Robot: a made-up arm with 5 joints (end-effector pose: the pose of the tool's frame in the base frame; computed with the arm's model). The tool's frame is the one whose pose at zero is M.
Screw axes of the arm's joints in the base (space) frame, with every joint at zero. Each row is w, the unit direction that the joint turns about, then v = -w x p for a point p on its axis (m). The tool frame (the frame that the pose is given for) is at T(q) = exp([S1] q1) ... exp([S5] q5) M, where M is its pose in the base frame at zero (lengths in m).
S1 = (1, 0, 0, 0, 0.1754, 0)
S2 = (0, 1, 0, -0.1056, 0, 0.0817)
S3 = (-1, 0, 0, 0, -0.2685, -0.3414)
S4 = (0, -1, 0, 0.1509, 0, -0.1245)
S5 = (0, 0, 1, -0.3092, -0.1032, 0)
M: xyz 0.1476 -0.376 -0.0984 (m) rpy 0 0 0 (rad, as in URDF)
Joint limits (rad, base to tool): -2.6..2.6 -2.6..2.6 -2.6..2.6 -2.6..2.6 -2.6..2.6
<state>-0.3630 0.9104 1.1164 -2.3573 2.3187</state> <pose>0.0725 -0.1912 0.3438 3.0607 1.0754 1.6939</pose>
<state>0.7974 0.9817 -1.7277 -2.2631 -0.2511</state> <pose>0.0918 -0.3457 -0.0066 1.4859 -1.0429 2.6786</pose>
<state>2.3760 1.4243 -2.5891 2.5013 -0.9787</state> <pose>0.2120 0.4384 0.1515 -1.7803 -0.1250 -2.4703</pose>
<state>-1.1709 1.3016 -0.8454 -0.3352 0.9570</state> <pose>0.0266 -0.1106 0.1751 0.3046 0.9010 -0.1578</pose>
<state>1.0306 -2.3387 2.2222 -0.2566 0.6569</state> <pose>-0.2168 -0.0615 -0.5358 -0.2695 0.0413 -1.8448</pose>
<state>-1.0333 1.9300 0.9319 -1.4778 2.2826</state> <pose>0.1454 -0.0914 0.5742 -2.6064 0.8752 1.8631</pose>
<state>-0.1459 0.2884 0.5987 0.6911 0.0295</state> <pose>0.2762 -0.5565 0.0640 -0.7428 -0.2126 0.4425</pose>
